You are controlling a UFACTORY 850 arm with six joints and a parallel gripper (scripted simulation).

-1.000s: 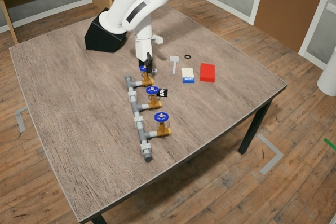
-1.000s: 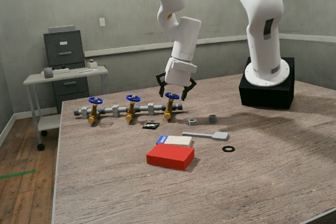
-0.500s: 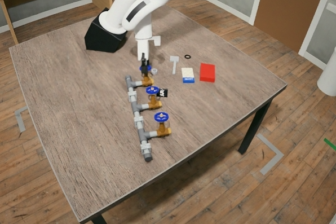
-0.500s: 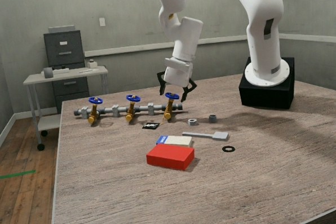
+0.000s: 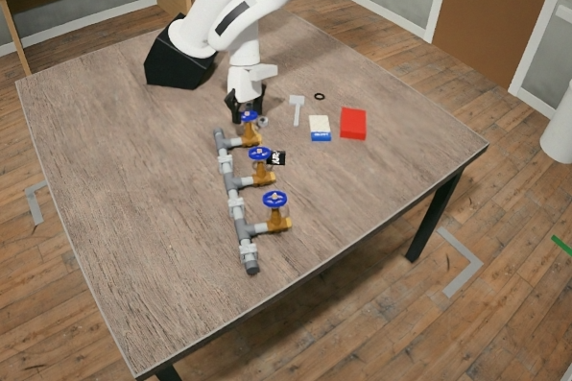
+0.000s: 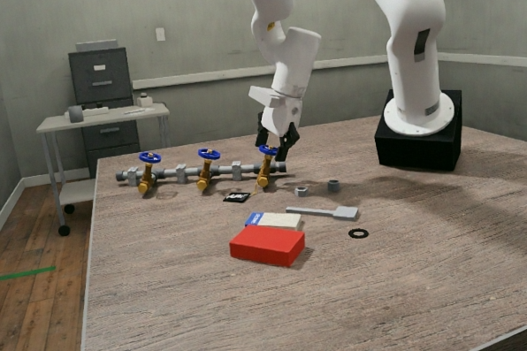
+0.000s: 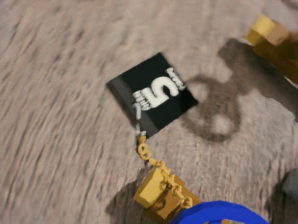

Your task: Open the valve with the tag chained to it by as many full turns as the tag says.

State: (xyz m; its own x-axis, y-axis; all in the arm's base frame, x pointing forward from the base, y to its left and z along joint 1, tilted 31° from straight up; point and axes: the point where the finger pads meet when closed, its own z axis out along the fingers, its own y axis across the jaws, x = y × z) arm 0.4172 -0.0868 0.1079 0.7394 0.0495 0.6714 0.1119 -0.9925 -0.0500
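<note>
My hand is 90 mm to the right of the grey hex nut, 90 mm above it and 50 mm past it. From my hand the other things lie so: grey cap: 130 mm behind, 100 mm below, 90 mm to the left; then grey t-shaped tool: 230 mm to the left, 100 mm below, 50 mm behind; then black tag: 100 mm below, 100 mm ahead, 40 mm to the left.
</note>
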